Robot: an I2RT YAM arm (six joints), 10 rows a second.
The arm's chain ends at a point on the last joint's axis. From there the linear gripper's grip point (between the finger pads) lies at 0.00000 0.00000 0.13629 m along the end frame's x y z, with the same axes.
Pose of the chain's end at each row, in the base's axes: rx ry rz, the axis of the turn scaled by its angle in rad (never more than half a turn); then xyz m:
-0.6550 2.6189 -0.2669 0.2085 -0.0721 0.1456
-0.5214 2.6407 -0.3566 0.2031 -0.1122 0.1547
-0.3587 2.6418 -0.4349 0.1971 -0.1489 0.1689
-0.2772 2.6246 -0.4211 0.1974 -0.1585 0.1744
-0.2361 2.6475 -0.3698 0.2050 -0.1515 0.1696
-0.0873 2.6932 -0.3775 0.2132 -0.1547 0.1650
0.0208 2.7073 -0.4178 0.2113 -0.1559 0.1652
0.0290 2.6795 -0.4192 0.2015 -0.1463 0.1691
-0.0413 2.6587 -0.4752 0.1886 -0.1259 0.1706
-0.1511 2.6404 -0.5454 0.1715 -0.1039 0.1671
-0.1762 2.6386 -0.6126 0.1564 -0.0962 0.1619
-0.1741 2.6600 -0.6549 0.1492 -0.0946 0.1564
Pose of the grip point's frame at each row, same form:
-0.6550 2.6189 -0.2669 0.2694 -0.0831 0.0242
-0.5214 2.6407 -0.3566 0.2645 -0.1346 0.0351
-0.3587 2.6418 -0.4349 0.2595 -0.1821 0.0523
-0.2772 2.6246 -0.4211 0.2621 -0.1920 0.0592
-0.2361 2.6475 -0.3698 0.2676 -0.1813 0.0523
-0.0873 2.6932 -0.3775 0.2694 -0.1887 0.0456
0.0208 2.7073 -0.4178 0.2637 -0.1958 0.0459
0.0290 2.6795 -0.4192 0.2571 -0.1866 0.0514
-0.0413 2.6587 -0.4752 0.2465 -0.1700 0.0554
-0.1511 2.6404 -0.5454 0.2313 -0.1519 0.0544
-0.1762 2.6386 -0.6126 0.2151 -0.1496 0.0511
-0.1741 2.6600 -0.6549 0.2042 -0.1518 0.0456

